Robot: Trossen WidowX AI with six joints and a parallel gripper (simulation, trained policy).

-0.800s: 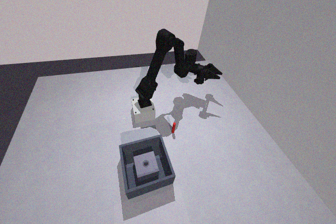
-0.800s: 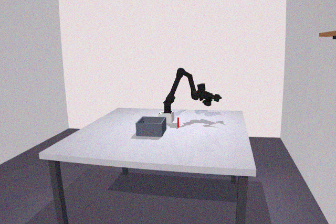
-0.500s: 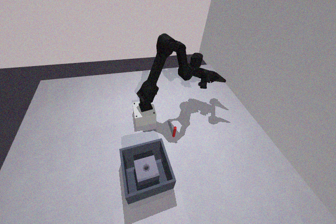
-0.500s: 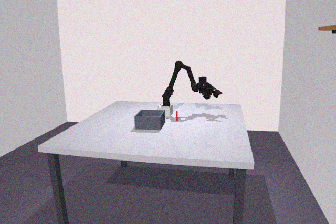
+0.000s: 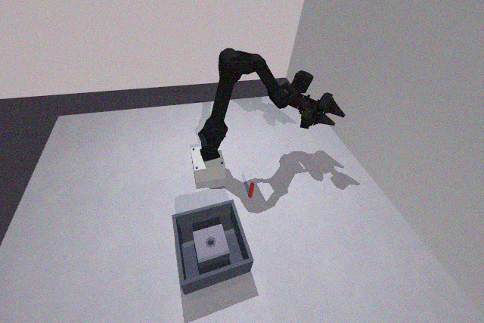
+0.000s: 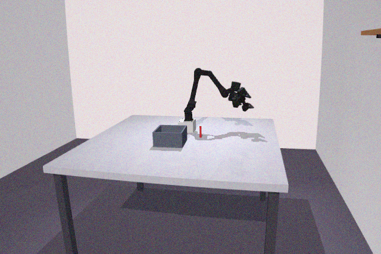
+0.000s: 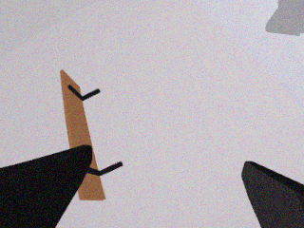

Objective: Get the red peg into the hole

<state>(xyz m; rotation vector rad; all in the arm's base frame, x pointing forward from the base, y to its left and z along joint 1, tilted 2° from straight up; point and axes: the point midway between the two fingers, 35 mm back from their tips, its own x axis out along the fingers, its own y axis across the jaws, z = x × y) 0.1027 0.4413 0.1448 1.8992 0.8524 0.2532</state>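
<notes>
The red peg lies 36 cm to the right of my gripper tip, 19 cm below it and 6 cm ahead of it. Also, from my gripper tip: light plate (55 cm to the right, 19 cm below, 19 cm ahead); then grey box (55 cm to the right, 21 cm below, 19 cm ahead).
</notes>
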